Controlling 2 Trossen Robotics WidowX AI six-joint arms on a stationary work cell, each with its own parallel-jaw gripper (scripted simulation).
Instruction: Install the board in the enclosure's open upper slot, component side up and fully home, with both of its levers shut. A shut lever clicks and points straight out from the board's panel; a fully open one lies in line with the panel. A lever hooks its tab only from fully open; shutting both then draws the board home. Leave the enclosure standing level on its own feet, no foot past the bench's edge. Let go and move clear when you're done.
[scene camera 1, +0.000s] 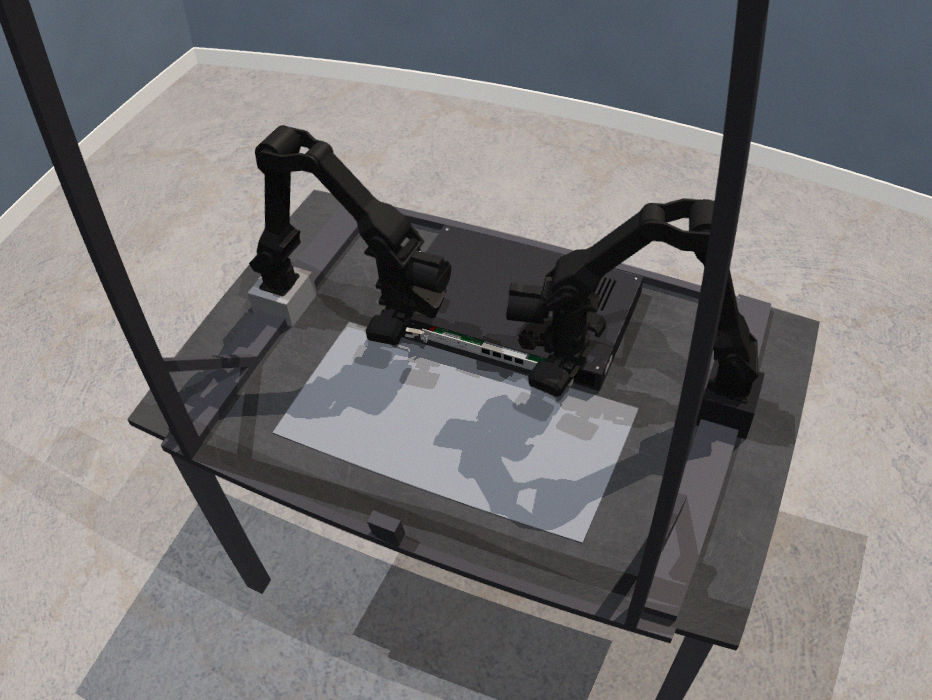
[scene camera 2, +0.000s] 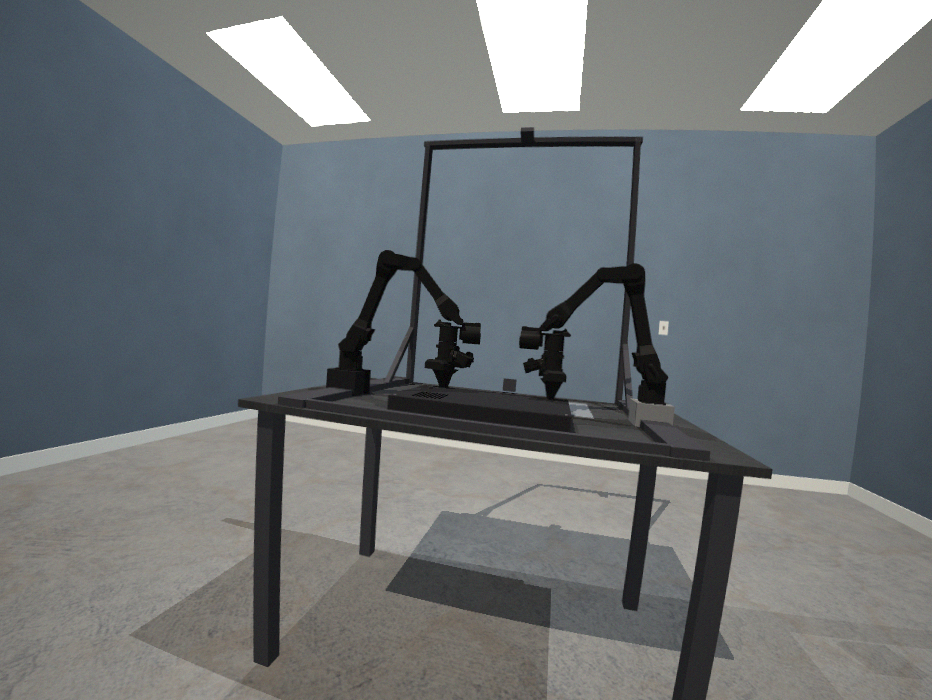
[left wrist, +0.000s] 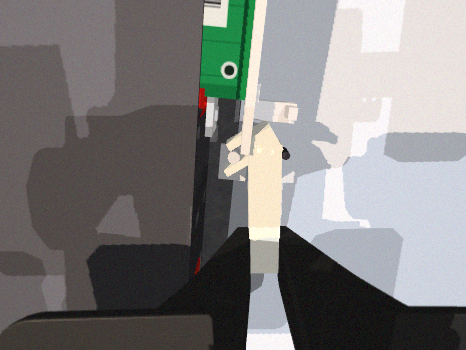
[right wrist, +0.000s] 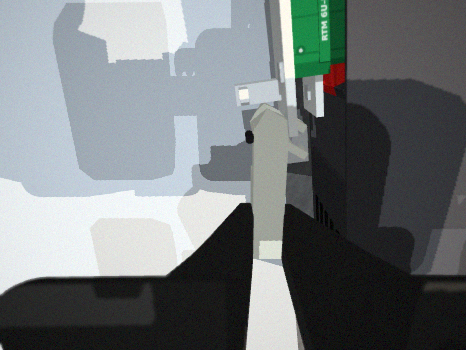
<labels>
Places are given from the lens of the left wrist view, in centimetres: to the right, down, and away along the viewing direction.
left gripper (left wrist: 261, 237): 1, 2, 11
black enclosure (left wrist: 111, 172): -4, 0, 9
</labels>
